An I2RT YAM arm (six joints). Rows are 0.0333 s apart.
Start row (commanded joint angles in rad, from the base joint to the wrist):
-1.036, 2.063, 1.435, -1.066, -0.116, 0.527
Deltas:
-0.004, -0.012, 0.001, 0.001, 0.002, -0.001
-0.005, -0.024, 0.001, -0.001, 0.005, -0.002
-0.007, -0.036, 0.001, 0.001, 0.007, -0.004
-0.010, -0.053, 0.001, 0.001, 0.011, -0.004
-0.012, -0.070, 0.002, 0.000, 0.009, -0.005
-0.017, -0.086, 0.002, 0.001, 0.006, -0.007
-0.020, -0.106, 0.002, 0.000, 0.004, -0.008
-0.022, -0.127, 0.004, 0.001, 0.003, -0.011
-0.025, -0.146, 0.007, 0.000, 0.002, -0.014
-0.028, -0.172, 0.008, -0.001, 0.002, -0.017
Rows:
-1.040, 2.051, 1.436, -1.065, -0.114, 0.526
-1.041, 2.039, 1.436, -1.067, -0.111, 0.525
-1.043, 2.027, 1.436, -1.065, -0.109, 0.523
-1.046, 2.010, 1.436, -1.065, -0.105, 0.523
-1.048, 1.993, 1.437, -1.066, -0.107, 0.522
-1.053, 1.977, 1.437, -1.065, -0.110, 0.520
-1.056, 1.957, 1.437, -1.066, -0.112, 0.519
-1.058, 1.936, 1.439, -1.065, -0.113, 0.516
-1.061, 1.917, 1.442, -1.066, -0.114, 0.513
-1.064, 1.891, 1.443, -1.067, -0.114, 0.510

